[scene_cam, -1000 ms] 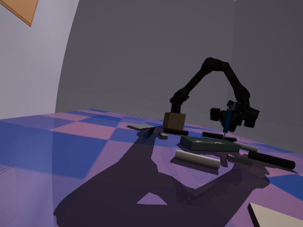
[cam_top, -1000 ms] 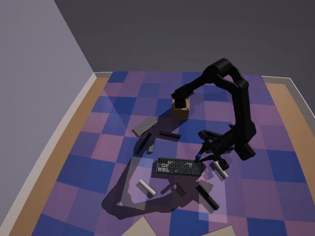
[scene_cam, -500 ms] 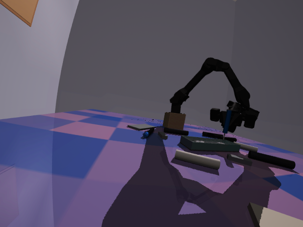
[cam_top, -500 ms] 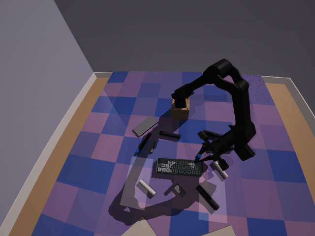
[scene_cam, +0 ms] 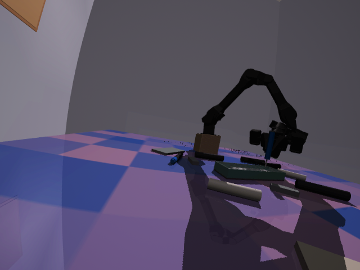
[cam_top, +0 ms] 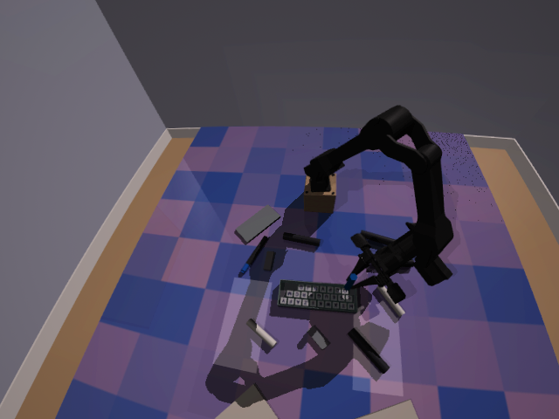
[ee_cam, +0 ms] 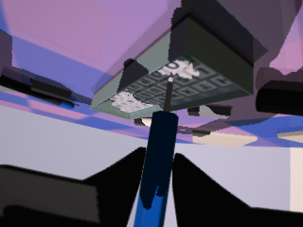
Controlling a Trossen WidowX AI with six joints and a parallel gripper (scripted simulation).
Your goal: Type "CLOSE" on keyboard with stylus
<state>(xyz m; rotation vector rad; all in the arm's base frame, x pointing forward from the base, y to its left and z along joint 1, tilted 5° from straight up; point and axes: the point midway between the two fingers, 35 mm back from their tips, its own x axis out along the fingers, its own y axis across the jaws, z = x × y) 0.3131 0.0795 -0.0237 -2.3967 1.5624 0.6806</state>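
My gripper tip is now 12 cm short of the small grey block, 8 cm to the left of it and 8 cm above it. The rest, counted from my gripper tip: grey slab (27 cm to the right, 24 cm behind, 8 cm below); then blue-tipped pen (29 cm to the right, 10 cm behind, 7 cm below); then blue stylus (1 cm below).
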